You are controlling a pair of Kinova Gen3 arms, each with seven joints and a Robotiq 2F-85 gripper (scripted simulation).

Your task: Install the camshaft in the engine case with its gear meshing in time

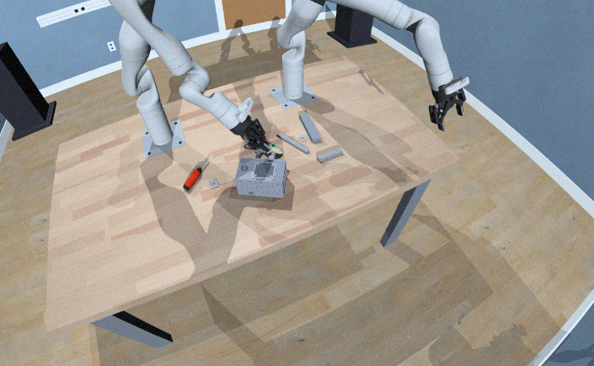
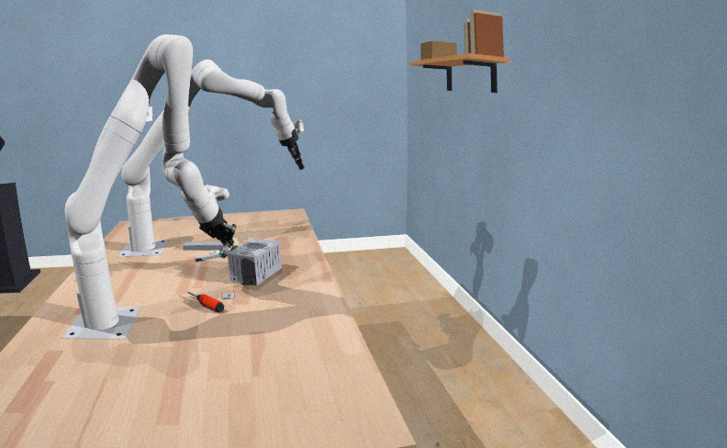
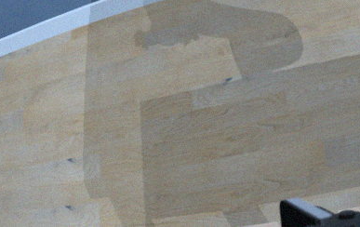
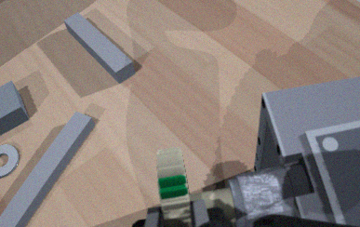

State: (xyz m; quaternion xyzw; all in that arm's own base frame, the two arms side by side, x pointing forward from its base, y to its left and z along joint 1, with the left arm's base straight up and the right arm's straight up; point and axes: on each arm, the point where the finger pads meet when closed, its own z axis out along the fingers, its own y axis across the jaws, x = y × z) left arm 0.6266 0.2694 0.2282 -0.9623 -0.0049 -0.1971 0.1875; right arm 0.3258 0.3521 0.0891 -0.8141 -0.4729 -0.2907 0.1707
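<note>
My right hand is 20 mm past the small crank gear, 20 mm to the left of it and 30 mm above it. The rest, counted from my right hand: short bar (70 mm ahead, 210 mm to the left, 80 mm below); then washer (60 mm behind, 170 mm to the left, 90 mm below).
</note>
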